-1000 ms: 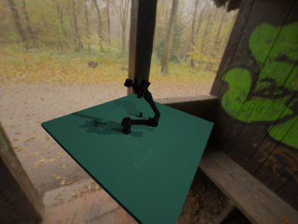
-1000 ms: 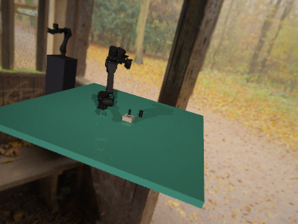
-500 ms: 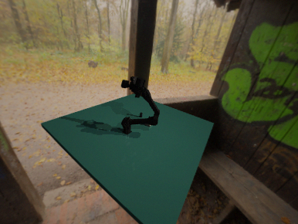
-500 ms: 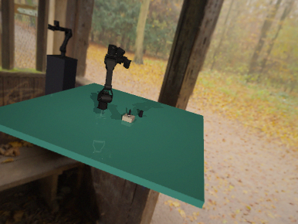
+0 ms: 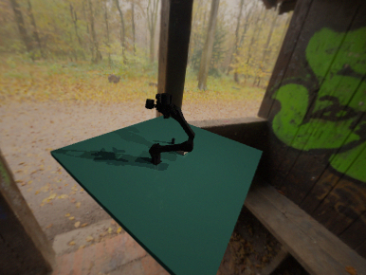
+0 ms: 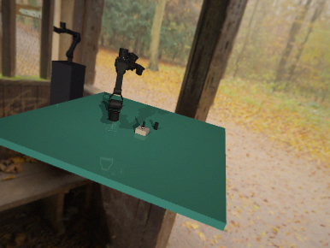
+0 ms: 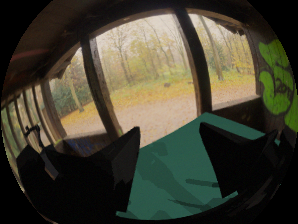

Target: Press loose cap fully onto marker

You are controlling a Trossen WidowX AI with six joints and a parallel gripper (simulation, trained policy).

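Right now my gripper tip is 39 cm above the black cap, 21 cm short of it and 4 cm to the left of it. Round my gripper tip: holder block (40 cm below, 19 cm to the right, 16 cm ahead).
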